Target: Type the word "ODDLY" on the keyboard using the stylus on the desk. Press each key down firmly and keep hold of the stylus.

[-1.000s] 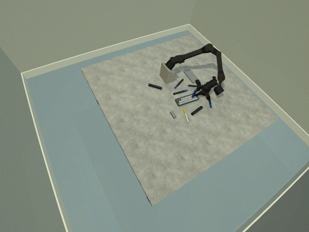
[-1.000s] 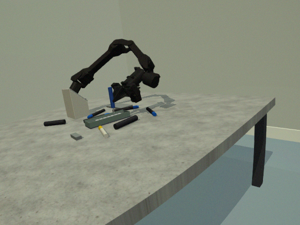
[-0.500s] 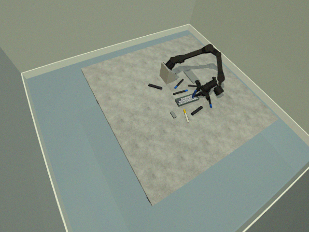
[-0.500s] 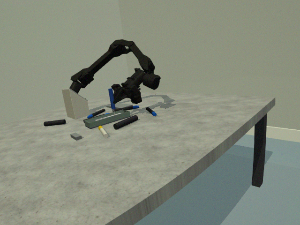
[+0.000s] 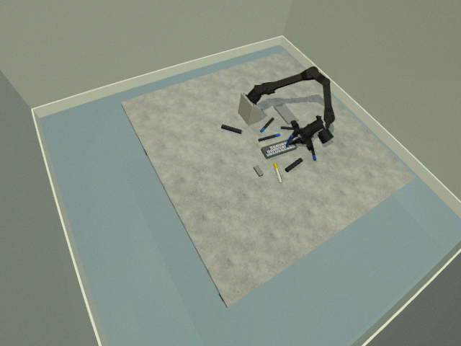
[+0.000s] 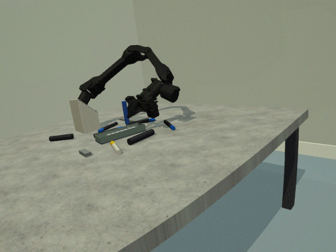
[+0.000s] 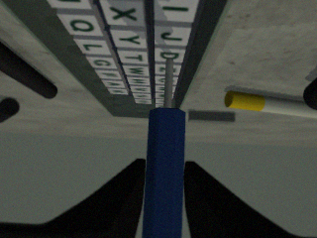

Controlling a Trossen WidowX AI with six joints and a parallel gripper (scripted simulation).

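My gripper tip is now 1 cm above the stylus. Also, from my gripper tip: grey eraser (5 cm ahead, 21 cm to the right, 7 cm below); then stylus tip (5 cm below); then yellow-capped white marker (10 cm ahead, 12 cm to the right, 6 cm below).
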